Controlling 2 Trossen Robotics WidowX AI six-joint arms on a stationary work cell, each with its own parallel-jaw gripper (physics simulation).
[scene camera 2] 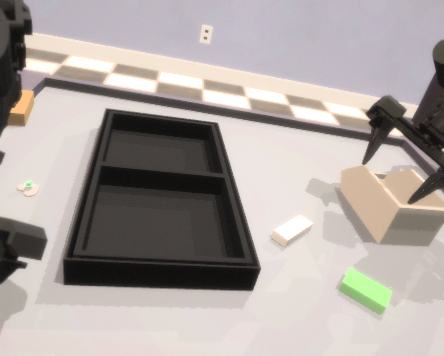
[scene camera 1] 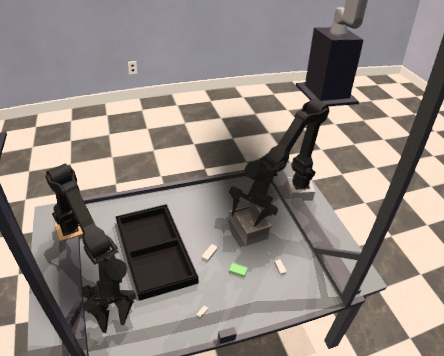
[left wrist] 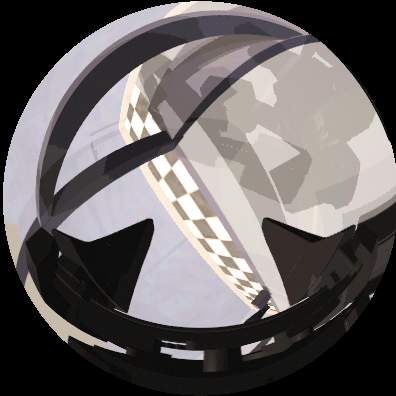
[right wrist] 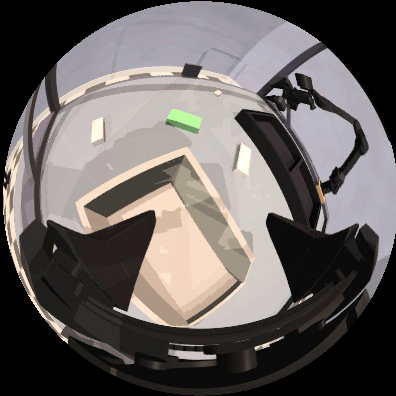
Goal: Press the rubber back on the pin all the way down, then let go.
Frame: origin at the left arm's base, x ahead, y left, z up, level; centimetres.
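Where they show: left gripper, fingertip midpoint: point(scene camera 1: 113, 328) point(left wrist: 209, 224) point(right wrist: 267, 91); right gripper, fingertip midpoint: point(scene camera 2: 386, 183) point(scene camera 1: 243, 221) point(right wrist: 213, 217); left arm's base, link origin: point(scene camera 1: 69, 228) point(right wrist: 321, 188); right arm's base, link origin: point(scene camera 1: 301, 184).
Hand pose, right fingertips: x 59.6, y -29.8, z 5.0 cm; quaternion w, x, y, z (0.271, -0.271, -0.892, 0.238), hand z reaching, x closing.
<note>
Each offset is from my right fingertips to the centre of the thing. "pt": to the spot under its first point.
In scene camera 2 a small pale piece with a green bit on top {pt dx -51.1, dy +6.0, dz -6.7 cm} point(scene camera 2: 28, 187) lies on the table left of the black tray. It looks like the pin with its rubber back, but it is too small to tell how far down the back sits. It cannot be made out in the other views. My left gripper point(scene camera 1: 114, 326) point(left wrist: 209, 224) is open and empty, low over the table left of the tray's near end. My right gripper point(scene camera 1: 245, 220) point(scene camera 2: 388, 182) point(right wrist: 213, 217) is open and empty at the beige box, far from the pin, one finger over the box, one outside.
The two-compartment black tray {dx -32.9, dy +7.0, dz -5.5 cm} point(scene camera 1: 165, 290) point(scene camera 2: 160, 272) stands between the pin and the beige box {dx +3.8, dy +1.8, dz -3.8 cm} point(scene camera 1: 256, 235) point(scene camera 2: 370, 210) point(right wrist: 215, 215). Near the box lie a green block {dx -9.9, dy -14.3, dz -6.7 cm} point(scene camera 1: 238, 270) point(scene camera 2: 365, 291) point(right wrist: 184, 120) and a white block {dx -15.2, dy -2.8, dz -6.7 cm} point(scene camera 1: 209, 252) point(scene camera 2: 292, 230) point(right wrist: 242, 160).
</note>
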